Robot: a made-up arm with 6 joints.
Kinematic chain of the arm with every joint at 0, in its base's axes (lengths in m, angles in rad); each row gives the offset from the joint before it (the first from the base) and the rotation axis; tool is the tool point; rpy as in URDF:
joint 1: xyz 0 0 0.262 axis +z
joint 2: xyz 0 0 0 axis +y
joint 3: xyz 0.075 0 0.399 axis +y
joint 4: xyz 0.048 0 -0.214 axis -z
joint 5: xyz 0 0 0 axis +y
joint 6: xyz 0.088 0 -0.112 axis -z
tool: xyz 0 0 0 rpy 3.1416 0 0
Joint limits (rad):
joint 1: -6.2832..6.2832
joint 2: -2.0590..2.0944
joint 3: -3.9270..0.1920
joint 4: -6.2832..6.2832
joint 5: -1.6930..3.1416
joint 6: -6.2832..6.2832
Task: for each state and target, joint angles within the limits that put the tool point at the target. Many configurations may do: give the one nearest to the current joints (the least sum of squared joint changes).
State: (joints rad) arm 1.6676 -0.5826 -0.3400 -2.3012 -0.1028 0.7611
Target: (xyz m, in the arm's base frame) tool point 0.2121 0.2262 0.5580
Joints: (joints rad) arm 0.7335 -0.2509 -0.9383 -2.3231 0.4131 0.7611
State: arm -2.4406 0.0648 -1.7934 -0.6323 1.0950 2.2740
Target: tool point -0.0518 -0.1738 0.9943
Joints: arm -1.9002 -0.1112 -2.4377 -0.6398 0.5812 2.2740
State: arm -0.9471 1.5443 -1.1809 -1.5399 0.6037 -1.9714
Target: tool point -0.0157 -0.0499 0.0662
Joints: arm -1.0852 1.7102 -0.2037 -1.4525 0.9319 -1.9714
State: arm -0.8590 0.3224 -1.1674 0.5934 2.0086 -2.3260
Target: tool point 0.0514 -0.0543 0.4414
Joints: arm -1.0376 -0.1580 -0.5172 0.1172 2.2280 -2.3260
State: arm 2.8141 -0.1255 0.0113 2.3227 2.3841 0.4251
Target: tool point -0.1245 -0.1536 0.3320
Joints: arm 3.4251 0.2818 0.1920 2.1085 1.8361 0.4251
